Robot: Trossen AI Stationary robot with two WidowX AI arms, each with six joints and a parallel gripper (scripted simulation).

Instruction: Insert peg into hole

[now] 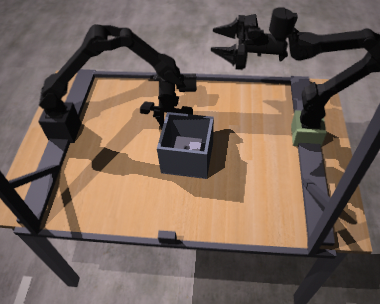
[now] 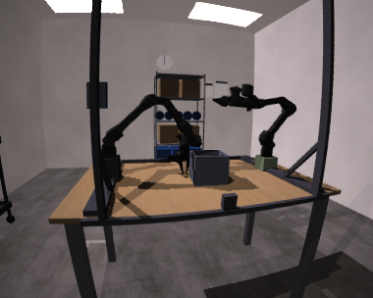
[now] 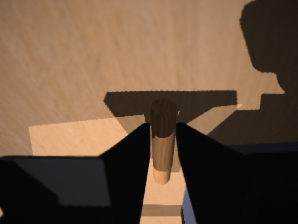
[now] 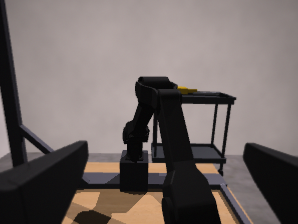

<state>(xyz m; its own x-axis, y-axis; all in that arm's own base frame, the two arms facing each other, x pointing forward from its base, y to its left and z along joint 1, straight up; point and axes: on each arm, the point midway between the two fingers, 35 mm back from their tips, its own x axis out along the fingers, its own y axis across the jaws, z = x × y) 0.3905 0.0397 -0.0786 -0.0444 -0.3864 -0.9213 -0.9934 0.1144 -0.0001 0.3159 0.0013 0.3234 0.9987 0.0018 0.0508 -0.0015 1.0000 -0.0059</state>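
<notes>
The wooden peg is 30 mm behind my left hand, 10 mm to the left of it and 30 mm below it. Also, from my left hand: pale plate 130 mm behind, 90 mm to the right, 10 mm above.
</notes>
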